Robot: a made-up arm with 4 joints.
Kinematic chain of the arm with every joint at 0, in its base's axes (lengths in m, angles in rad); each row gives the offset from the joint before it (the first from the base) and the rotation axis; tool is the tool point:
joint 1: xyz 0 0 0.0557 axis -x
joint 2: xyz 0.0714 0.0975 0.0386 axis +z
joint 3: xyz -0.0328 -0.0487 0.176 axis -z
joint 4: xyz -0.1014 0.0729 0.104 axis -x
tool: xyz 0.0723 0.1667 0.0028
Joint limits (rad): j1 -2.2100..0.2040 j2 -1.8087..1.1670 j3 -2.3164..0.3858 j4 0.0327..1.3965
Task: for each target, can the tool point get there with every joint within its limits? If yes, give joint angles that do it. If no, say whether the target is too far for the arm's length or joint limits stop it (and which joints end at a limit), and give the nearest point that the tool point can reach.
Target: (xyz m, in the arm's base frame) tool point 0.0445 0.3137 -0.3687
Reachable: no: joint limits stop it (at a limit: joint 1, joint 3) | nearest point 0.0597 -0.0781 -0.2210 | short by 0.419 m
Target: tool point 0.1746 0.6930 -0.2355
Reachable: no: too far | nearest point 0.0786 0.3717 0.1926 | short by 0.544 m
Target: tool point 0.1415 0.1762 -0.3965
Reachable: no: joint limits stop it (at a limit: joint 1, joint 3) | nearest point 0.1066 -0.0908 -0.2438 | short by 0.310 m
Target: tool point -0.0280 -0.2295 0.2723
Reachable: yes | joints -1.7732 -0.9084 -0.9788 0.9850
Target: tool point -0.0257 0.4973 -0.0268
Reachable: no: joint limits stop it (at a limit: joint 1, joint 2) | nearest point 0.0019 0.3633 0.1838 | short by 0.251 m
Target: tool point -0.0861 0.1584 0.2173
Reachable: yes | joints -0.0063 -0.6648 -1.3416 1.2635
